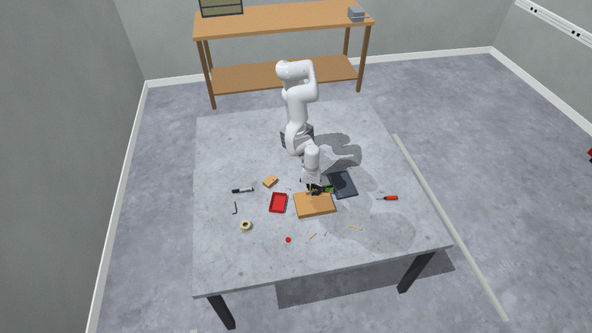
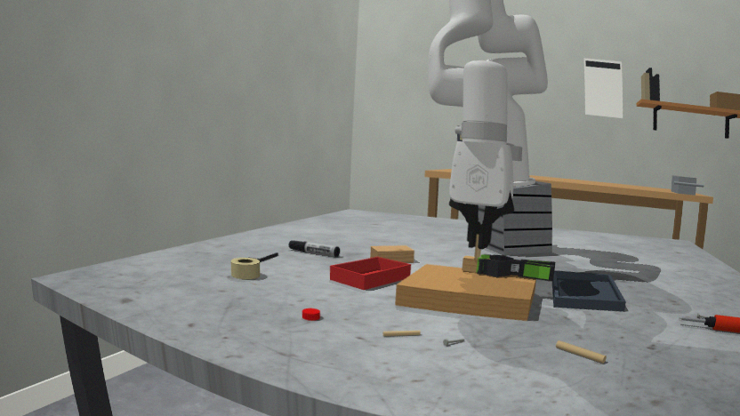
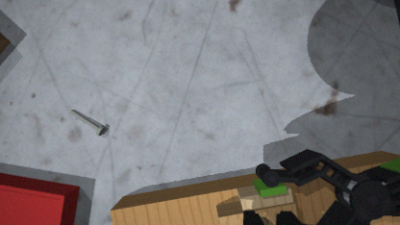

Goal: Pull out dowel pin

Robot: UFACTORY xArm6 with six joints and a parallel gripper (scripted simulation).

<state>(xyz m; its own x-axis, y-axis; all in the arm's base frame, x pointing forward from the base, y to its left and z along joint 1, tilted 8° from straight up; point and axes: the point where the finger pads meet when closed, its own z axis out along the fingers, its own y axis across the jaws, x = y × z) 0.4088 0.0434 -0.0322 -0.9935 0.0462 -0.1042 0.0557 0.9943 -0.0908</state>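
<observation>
Right now my hand is 2 cm above the dowel pin. Also, from my hand: red tray 4 cm ahead, 18 cm to the right, 9 cm below; bench board 5 cm ahead, 1 cm to the left, 7 cm below; wooden block 5 cm below.
</observation>
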